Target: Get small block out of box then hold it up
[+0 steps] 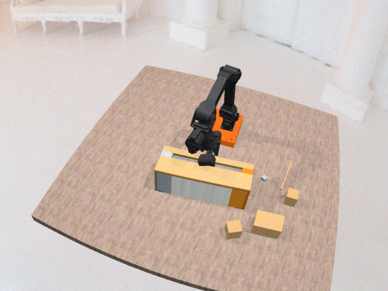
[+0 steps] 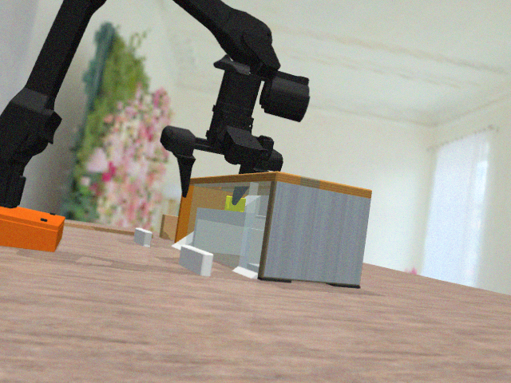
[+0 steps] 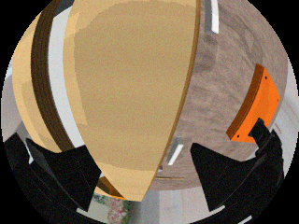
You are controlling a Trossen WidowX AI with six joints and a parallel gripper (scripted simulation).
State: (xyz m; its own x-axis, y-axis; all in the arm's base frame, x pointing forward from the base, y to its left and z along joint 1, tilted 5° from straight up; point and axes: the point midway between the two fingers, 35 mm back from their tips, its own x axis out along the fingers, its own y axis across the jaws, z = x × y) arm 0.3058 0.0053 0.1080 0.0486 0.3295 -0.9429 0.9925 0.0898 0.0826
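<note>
Right now the clear-fronted box is 40 mm ahead of my gripper tip, 30 mm below it and 20 mm to the right of it. From my gripper tip the other things lie so: yellow block 50 mm ahead, 30 mm to the left; thin wooden stick 330 mm to the left, 130 mm behind, 90 mm below.
</note>
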